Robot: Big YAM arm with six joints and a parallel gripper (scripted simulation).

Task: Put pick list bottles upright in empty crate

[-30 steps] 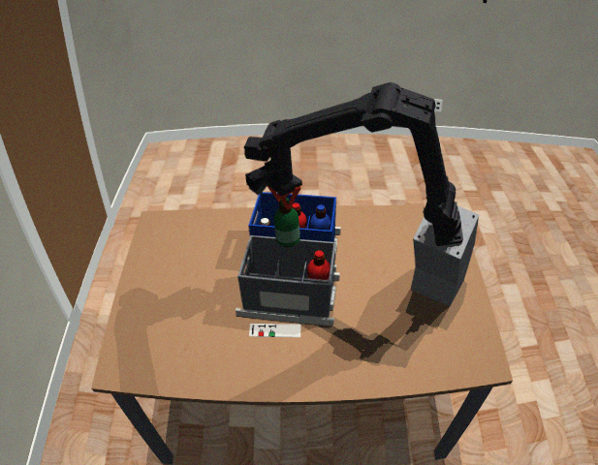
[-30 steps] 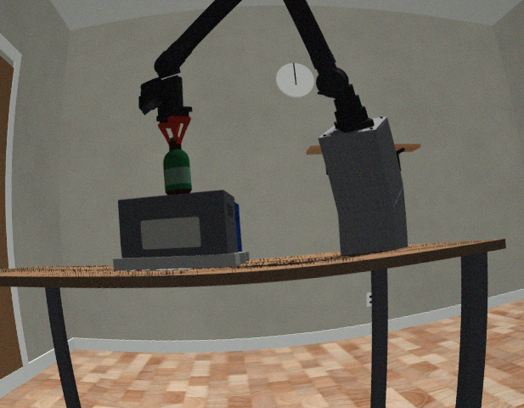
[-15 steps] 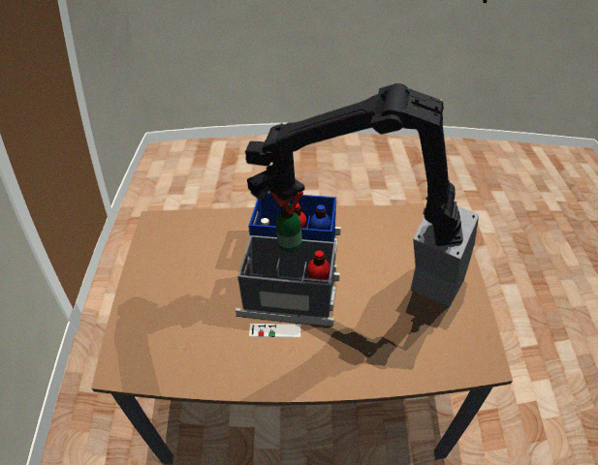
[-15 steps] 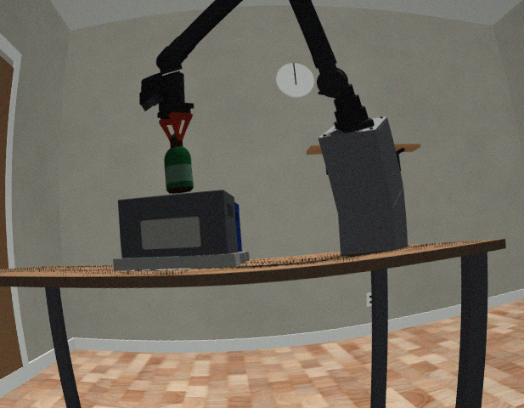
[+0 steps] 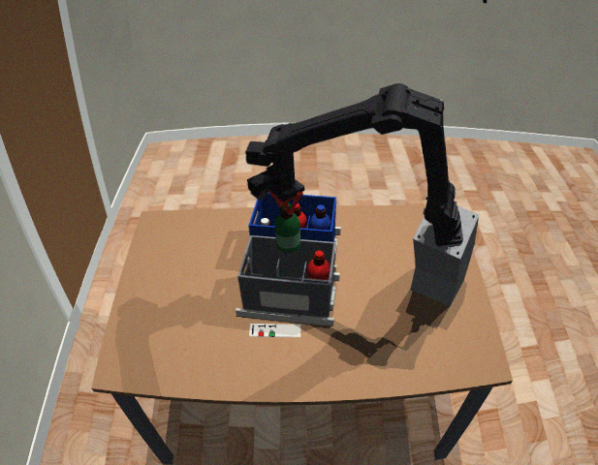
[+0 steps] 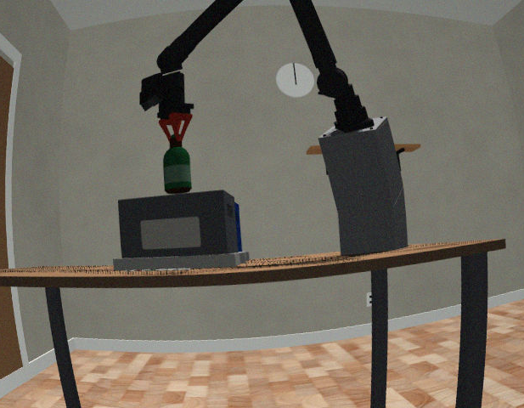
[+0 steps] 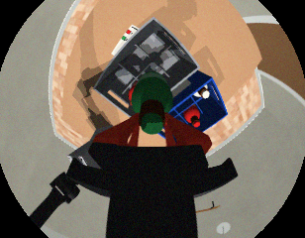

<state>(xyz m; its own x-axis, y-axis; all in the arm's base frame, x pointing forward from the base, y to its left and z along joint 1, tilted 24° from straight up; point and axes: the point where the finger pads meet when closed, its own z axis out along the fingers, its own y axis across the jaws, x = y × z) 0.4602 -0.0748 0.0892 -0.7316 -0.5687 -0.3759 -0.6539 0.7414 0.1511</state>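
Right now the green-labelled bottle is 6 cm below my hand. Round my hand: blue-labelled bottle (9 cm behind, 23 cm to the right, 25 cm below); then red-labelled bottle (9 cm behind, 25 cm below); then grey crate (4 cm to the left, 25 cm below).
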